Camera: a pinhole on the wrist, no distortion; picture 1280 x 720 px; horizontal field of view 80.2 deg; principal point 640.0 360.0 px. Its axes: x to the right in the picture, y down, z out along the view. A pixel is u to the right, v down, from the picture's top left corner.
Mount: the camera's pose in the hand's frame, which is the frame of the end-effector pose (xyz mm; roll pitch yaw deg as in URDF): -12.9 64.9 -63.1 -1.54 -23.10 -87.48
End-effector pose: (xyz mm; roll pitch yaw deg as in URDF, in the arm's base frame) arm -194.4 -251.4 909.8 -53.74 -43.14 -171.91
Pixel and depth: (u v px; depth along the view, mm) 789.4 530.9 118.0
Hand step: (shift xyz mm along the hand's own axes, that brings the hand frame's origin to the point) 15.7 90.8 53.8
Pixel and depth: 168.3 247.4 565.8
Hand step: -105.4 607.1 321.4
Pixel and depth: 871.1 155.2 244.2
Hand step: -73.3 90.4 192.2
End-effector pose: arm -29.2 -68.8 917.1 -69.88 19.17 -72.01
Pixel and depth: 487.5 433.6 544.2
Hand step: 40.6 380.9 393.1
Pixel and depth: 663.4 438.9 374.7
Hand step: 30.0 202.9 285.0
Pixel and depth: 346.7 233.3 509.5
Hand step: -100.8 443.0 330.3
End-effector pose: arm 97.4 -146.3 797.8 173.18 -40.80 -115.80
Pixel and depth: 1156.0 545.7 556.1
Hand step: 143.5 -59.0 593.0
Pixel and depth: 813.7 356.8 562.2
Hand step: -4.7 167.7 504.3
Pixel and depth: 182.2 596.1 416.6
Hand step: 110.3 463.5 218.3
